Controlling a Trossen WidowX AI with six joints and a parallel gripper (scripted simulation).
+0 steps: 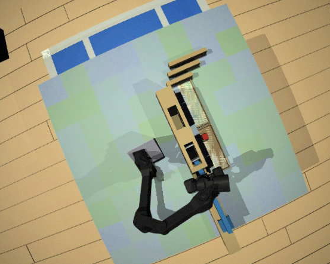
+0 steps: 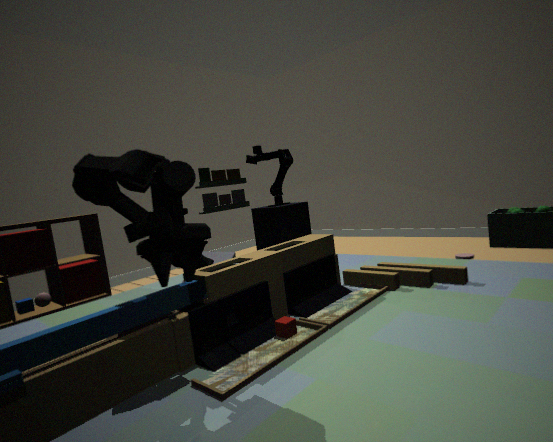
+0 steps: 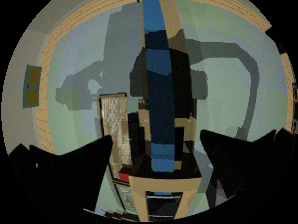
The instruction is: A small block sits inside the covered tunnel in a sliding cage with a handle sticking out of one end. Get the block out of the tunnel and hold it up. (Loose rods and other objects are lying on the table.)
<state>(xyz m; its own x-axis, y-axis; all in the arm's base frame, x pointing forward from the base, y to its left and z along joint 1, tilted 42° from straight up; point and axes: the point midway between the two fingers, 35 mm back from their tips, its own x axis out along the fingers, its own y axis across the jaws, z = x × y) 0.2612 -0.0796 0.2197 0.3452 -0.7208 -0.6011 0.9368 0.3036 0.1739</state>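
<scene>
My gripper tip is now 20 mm short of the tan covered tunnel, 30 mm to the right of it and 80 mm above it.
</scene>
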